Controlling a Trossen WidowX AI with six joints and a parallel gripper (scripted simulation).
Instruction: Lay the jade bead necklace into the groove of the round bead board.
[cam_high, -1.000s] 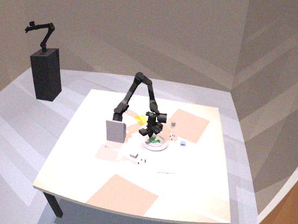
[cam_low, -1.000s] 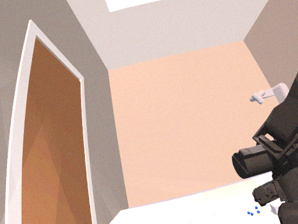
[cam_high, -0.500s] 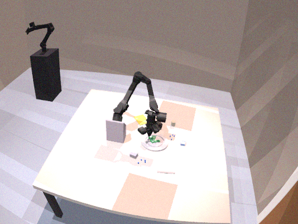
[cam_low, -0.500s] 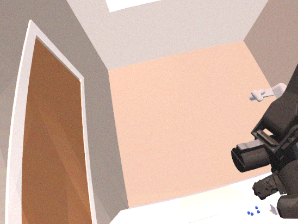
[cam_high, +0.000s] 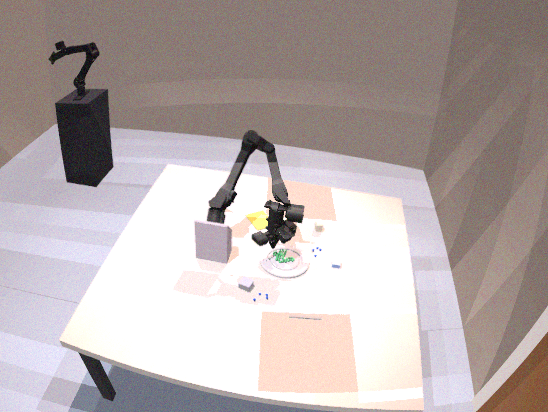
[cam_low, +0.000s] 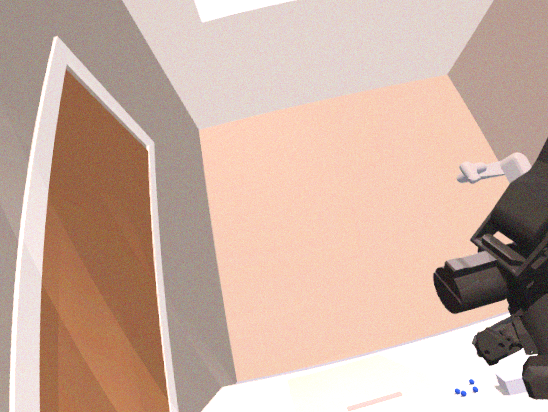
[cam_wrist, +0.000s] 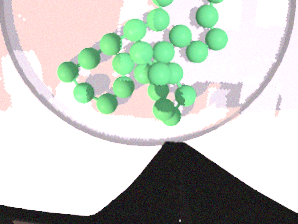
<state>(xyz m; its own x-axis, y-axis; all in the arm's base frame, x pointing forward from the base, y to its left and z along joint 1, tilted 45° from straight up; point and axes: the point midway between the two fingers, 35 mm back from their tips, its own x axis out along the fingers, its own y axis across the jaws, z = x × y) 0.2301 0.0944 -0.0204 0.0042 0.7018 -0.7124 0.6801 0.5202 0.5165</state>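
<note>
The round white bead board is 6 cm ahead of my gripper tip, 3 cm to the right of it and 3 cm below it. The rest, counted from my gripper tip: yellow sheet: 9 cm behind, 22 cm to the left, 3 cm below; blue block: 27 cm ahead, 1 cm to the right, 3 cm below; cream block: 18 cm ahead, 22 cm to the left, 2 cm below.
</note>
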